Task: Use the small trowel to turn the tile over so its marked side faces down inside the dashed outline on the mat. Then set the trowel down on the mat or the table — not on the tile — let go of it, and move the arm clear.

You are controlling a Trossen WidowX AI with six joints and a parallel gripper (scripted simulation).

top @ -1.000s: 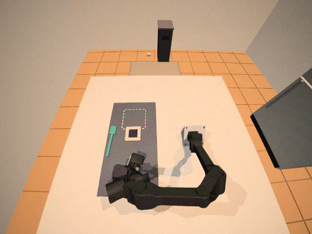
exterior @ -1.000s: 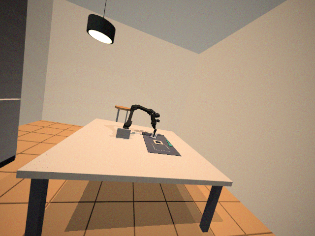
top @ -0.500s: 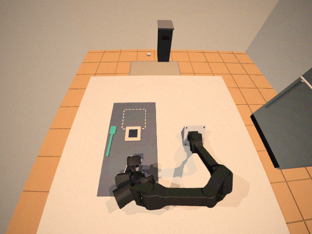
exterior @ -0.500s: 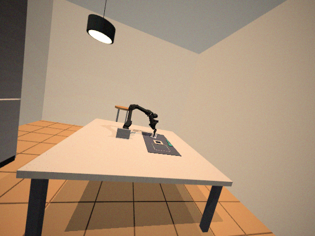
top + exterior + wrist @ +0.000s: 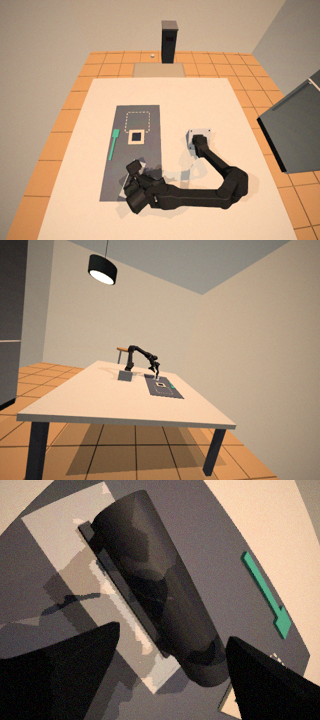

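My gripper tip is 2 cm short of the dark grey mat, 20 cm to the left of it and 10 cm above it. Round my gripper tip: green trowel 16 cm ahead, 23 cm to the right, 8 cm below; then tile 1 cm ahead, 25 cm to the right, 8 cm below.
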